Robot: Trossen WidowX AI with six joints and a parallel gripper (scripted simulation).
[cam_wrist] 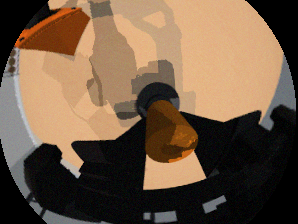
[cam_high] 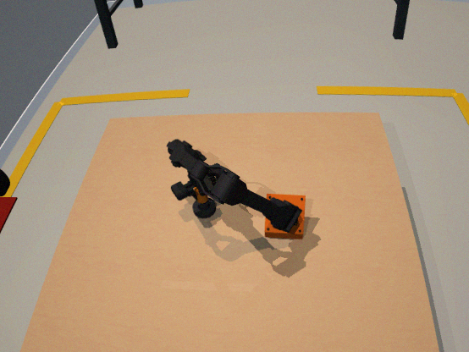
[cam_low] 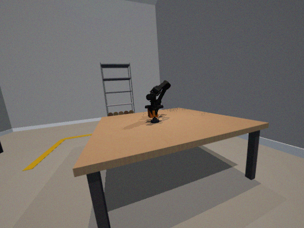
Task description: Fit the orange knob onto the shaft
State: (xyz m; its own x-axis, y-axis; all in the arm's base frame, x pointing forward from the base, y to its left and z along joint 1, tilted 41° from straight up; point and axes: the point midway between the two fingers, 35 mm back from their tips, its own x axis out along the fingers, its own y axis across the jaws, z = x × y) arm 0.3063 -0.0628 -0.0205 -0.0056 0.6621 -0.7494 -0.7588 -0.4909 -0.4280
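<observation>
Now: gripper tip 20 mm below the orange knob. From my gripper tip the other things lie so: pedestal: 40 mm below.
</observation>
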